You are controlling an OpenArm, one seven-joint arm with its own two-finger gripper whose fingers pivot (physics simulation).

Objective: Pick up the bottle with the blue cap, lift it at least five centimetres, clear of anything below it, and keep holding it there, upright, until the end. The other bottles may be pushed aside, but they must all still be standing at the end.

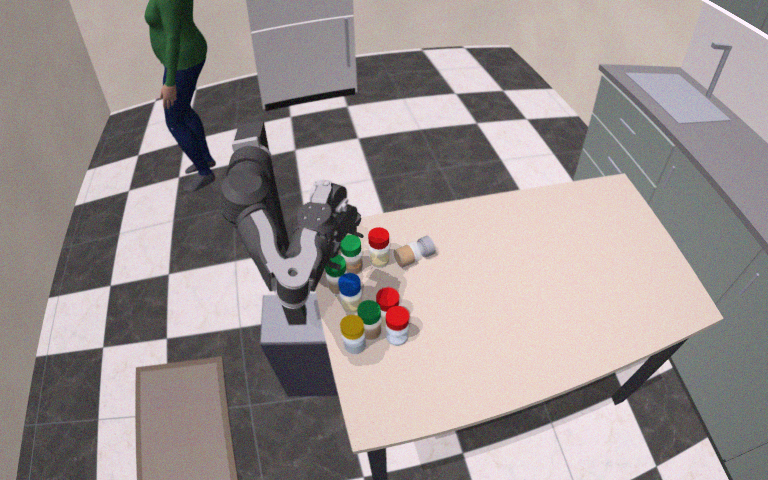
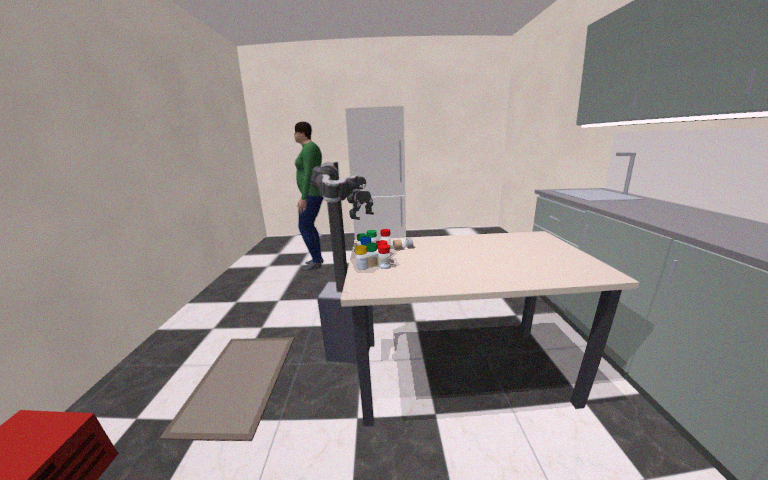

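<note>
The bottle with the blue cap (image 1: 350, 285) (image 2: 365, 241) stands upright near the table's left edge, among the other bottles. Green-capped bottles (image 1: 351, 247) (image 1: 335, 267) stand behind it. Another green-capped bottle (image 1: 369, 313), a yellow-capped bottle (image 1: 352, 328) (image 2: 361, 257) and red-capped bottles (image 1: 387, 298) (image 1: 397, 322) stand in front of it or to its right. A red-capped bottle (image 1: 378, 244) (image 2: 385, 233) stands at the back. My gripper (image 1: 347, 249) (image 2: 363, 214) is open and empty, fingers down, above the back green-capped bottles and higher than the caps.
A grey-capped bottle (image 1: 415, 250) (image 2: 403, 243) lies on its side on the table (image 1: 526, 271) (image 2: 487, 266), right of the back red-capped bottle. A person (image 1: 184, 73) (image 2: 309, 186) stands on the floor behind the arm. A counter (image 1: 707, 147) (image 2: 679, 220) is on the right.
</note>
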